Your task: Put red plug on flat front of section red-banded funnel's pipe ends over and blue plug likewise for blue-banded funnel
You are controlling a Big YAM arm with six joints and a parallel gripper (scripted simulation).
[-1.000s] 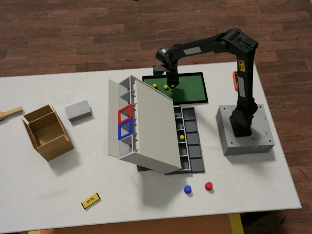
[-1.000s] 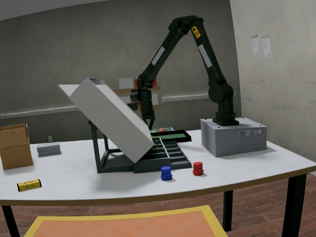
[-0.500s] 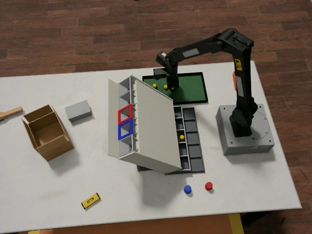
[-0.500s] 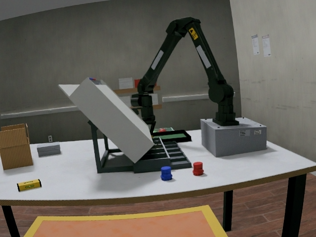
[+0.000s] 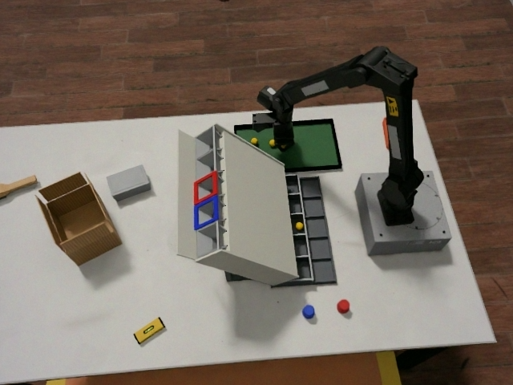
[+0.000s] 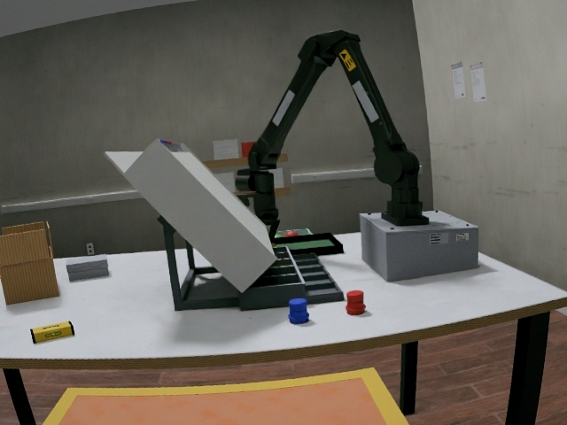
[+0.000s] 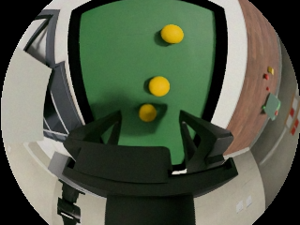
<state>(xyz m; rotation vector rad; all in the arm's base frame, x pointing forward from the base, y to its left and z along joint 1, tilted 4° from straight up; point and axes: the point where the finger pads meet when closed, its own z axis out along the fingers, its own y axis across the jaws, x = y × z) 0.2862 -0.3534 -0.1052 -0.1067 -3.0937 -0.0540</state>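
My hand is 2 cm past the green marble tray, 1 cm to the right of it and 3 cm above it. From my hand the other things lie so: white sloped cover (13 cm ahead, 33 cm to the left, 17 cm above); cardboard box (69 cm ahead, 23 cm to the left, 3 cm above).
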